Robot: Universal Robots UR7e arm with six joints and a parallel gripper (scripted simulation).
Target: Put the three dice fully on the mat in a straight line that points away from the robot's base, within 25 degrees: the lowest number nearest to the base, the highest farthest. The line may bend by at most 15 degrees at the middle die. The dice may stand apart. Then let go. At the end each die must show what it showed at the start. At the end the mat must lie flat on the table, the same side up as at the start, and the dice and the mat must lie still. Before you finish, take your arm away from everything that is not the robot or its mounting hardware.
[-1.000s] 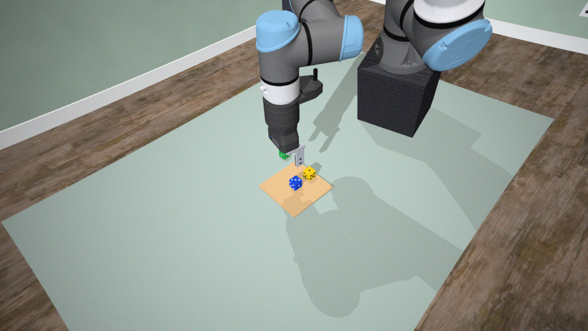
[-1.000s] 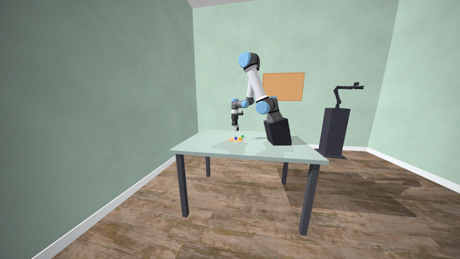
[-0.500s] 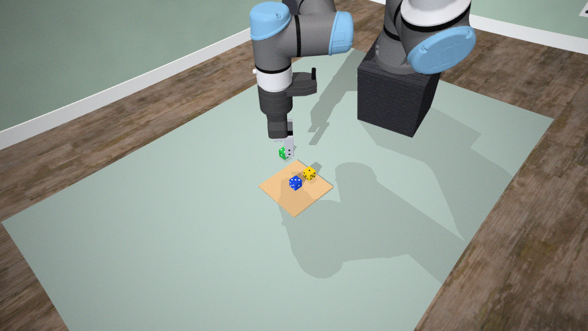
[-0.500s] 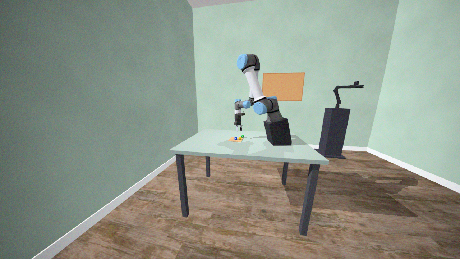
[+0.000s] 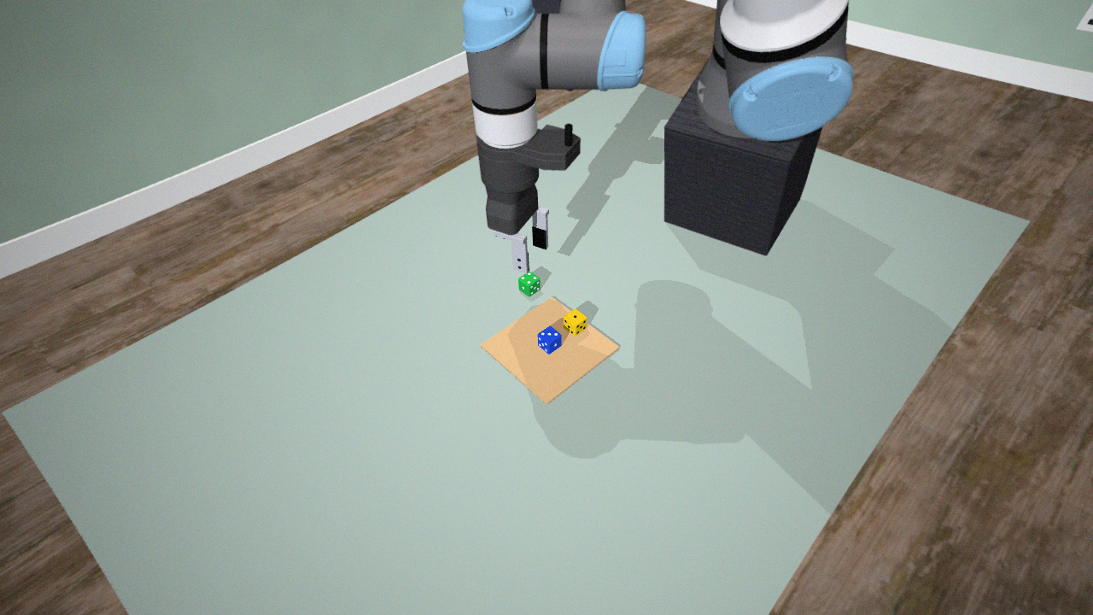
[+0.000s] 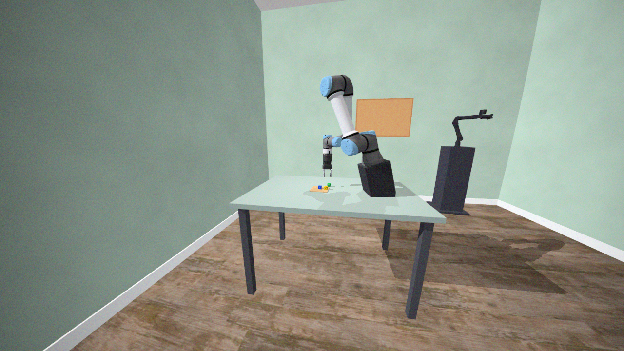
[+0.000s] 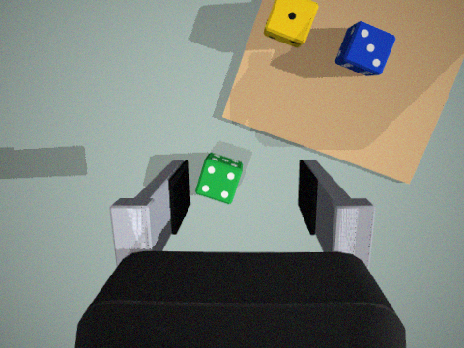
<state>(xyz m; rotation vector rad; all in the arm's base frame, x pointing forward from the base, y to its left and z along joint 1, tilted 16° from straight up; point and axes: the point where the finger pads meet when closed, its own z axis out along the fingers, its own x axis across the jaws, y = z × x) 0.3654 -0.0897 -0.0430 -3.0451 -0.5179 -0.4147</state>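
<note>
Now: the green die 10 mm behind my hand, 20 mm to the right of it and 90 mm below it. The rest, counted from my hand: yellow die: 90 mm to the left, 90 mm below; blue die: 50 mm ahead, 90 mm to the left, 90 mm below; orange mat: 50 mm ahead, 90 mm to the left, 100 mm below.
</note>
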